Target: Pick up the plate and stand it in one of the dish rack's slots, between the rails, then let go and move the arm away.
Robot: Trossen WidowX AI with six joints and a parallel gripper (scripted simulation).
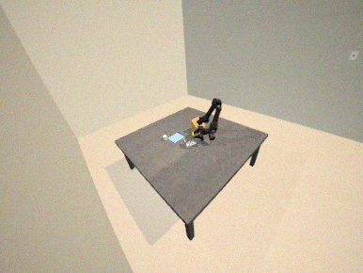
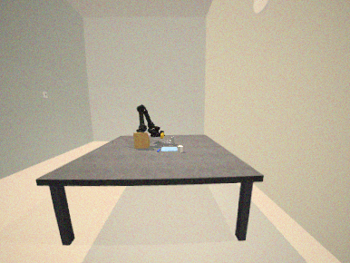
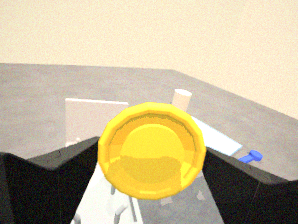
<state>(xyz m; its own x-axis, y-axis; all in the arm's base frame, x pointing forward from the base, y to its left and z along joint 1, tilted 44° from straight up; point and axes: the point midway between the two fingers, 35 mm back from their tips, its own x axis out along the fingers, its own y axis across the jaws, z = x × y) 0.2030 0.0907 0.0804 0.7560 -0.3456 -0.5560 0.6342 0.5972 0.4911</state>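
Now: the wire dish rack 6 cm ahead of my gripper tip, 1 cm to the left of it and 7 cm below it. Round my gripper tip: yellow plate: right at my gripper tip; white cup: 17 cm ahead, 28 cm to the right, 7 cm below; blue utensil: 3 cm behind, 24 cm to the right, 9 cm below.
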